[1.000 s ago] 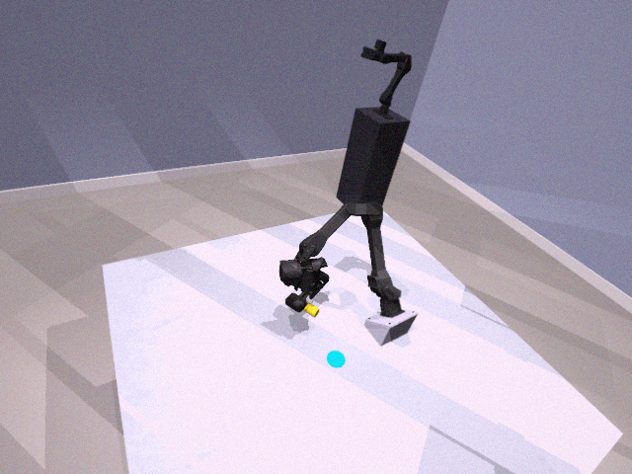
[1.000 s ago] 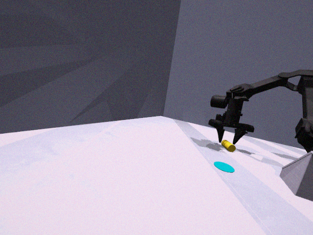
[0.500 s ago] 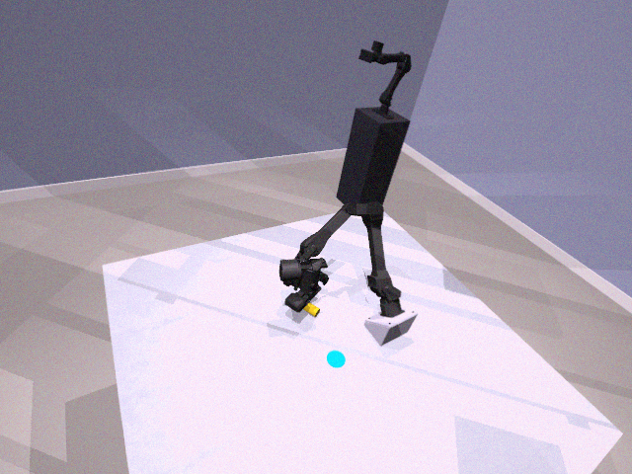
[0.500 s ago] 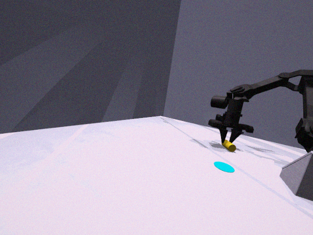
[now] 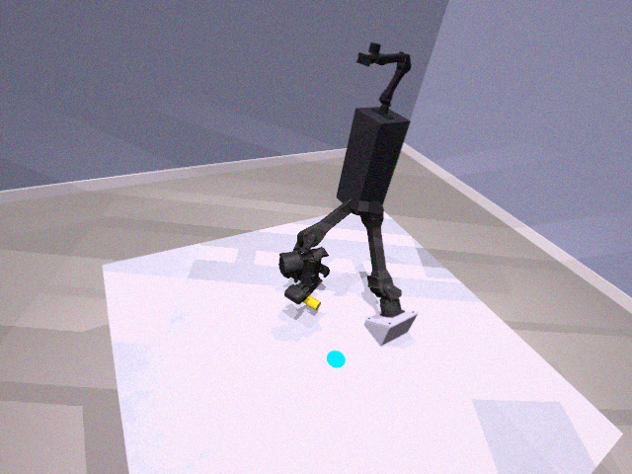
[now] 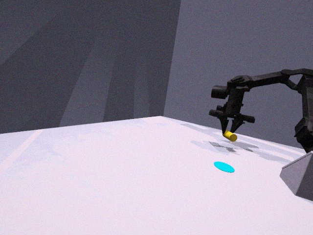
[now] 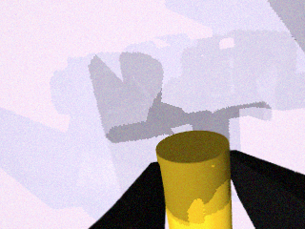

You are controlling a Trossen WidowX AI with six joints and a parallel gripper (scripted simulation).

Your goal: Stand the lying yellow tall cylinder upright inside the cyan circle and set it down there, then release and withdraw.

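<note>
My gripper tip is now 220 mm to the right of the cyan circle and 60 mm above it. Round my gripper tip: yellow cylinder: 20 mm to the left, 10 mm behind.
</note>
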